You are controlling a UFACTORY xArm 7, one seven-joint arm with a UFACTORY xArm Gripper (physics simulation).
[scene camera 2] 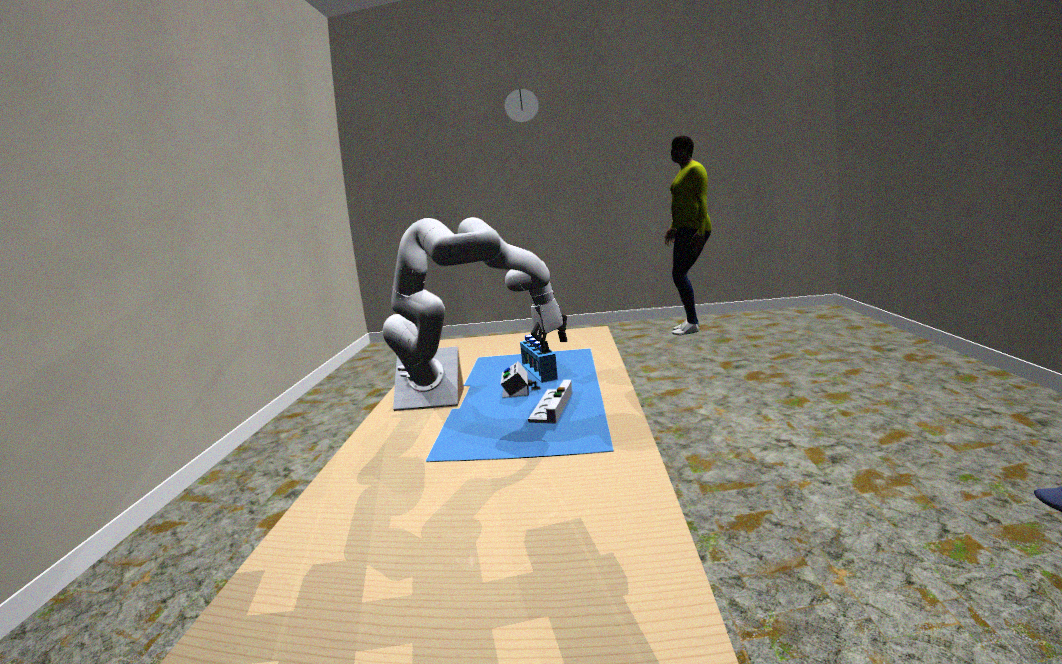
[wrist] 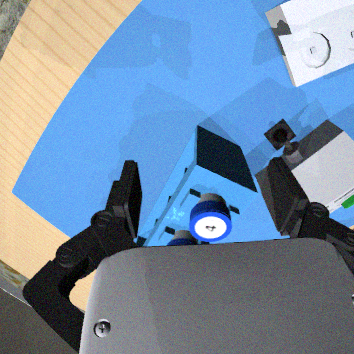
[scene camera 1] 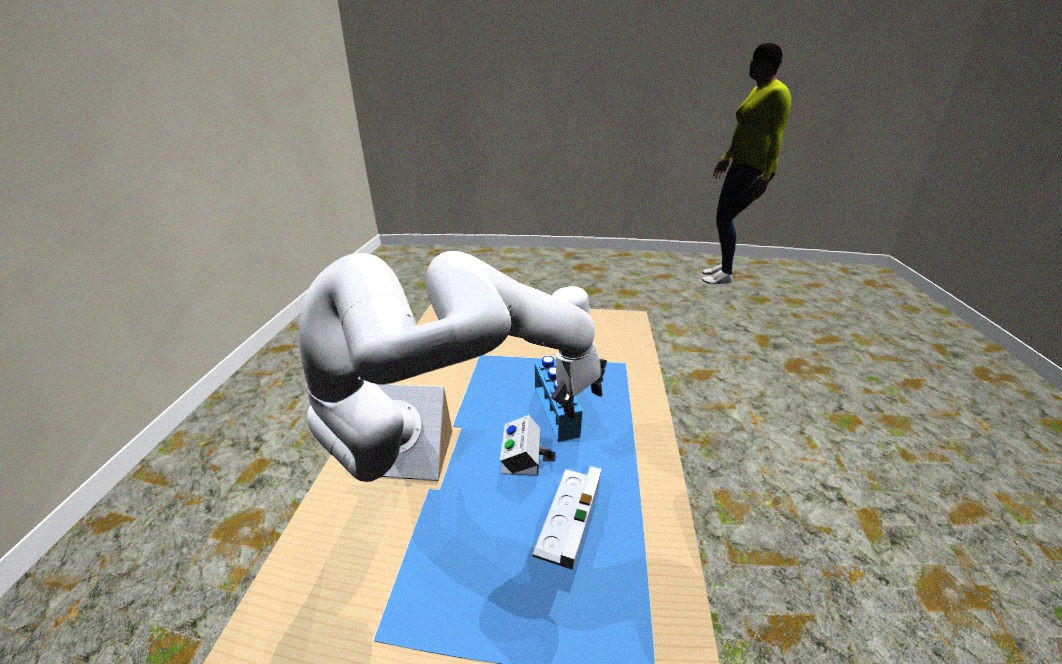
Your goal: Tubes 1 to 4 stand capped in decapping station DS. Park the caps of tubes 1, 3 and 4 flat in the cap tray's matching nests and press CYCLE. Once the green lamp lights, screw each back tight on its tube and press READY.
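Places are measured from the arm's base along level axes (x ahead, y left, z up), in metres.
Pixels of known places: gripper, fingertip midpoint: [scene camera 2: 555, 347] [wrist: 203, 175] [scene camera 1: 583, 404]; arm's base, link origin: [scene camera 2: 425, 375].
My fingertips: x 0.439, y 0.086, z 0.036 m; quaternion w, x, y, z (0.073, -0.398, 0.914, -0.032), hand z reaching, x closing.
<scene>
Ahead of a thing's pixels: the offset from my fingertips to its top centre. "spot": to the spot under its first point.
Station DS @[0.070 m back, 0.100 m left, 0.018 m down] [scene camera 1: 569, 427] [scene camera 2: 546, 370] [wrist: 225, 160] is a blue rack on the mat; blue-rimmed, white-topped caps @[0.099 m back, 0.172 m left, 0.000 m up] [scene camera 1: 547, 360] stand in a row on it. In the wrist view the nearest cap @[0.041 m back, 0.027 m left, 0.000 m up] [wrist: 210, 226], marked 4, sits upright at the rack's end; a second cap @[0.060 m back, 0.075 m left, 0.000 m up] [wrist: 181, 241] partly shows behind it. My gripper [scene camera 1: 584, 399] [scene camera 2: 553, 342] [wrist: 203, 175] is open above this end, its fingers apart on either side of the nearest cap, touching nothing visible. The white cap tray @[0.021 m back, 0.221 m right, 0.068 m down] [scene camera 1: 565, 533] [scene camera 2: 561, 407] [wrist: 299, 72] has round nests, empty in scene camera 1, and orange @[spot: 0.010 m ahead, 0.209 m right, 0.068 m down] [scene camera 1: 585, 498] and dark green @[0.001 m ahead, 0.247 m right, 0.068 m down] [scene camera 1: 580, 515] squares.
A white control box @[0.143 m back, 0.065 m right, 0.037 m down] [scene camera 1: 520, 454] [scene camera 2: 515, 379] [wrist: 325, 170] with a blue button @[0.167 m back, 0.044 m right, 0.046 m down] [scene camera 1: 511, 429] and a green button @[0.164 m back, 0.089 m right, 0.046 m down] [scene camera 1: 509, 443] [wrist: 348, 201] stands between rack and arm base. A small black part @[spot: 0.077 m back, 0.064 m right, 0.110 m down] [scene camera 1: 548, 454] [wrist: 280, 133] juts from its side. A person [scene camera 1: 758, 133] [scene camera 2: 689, 195] stands beyond the table.
</scene>
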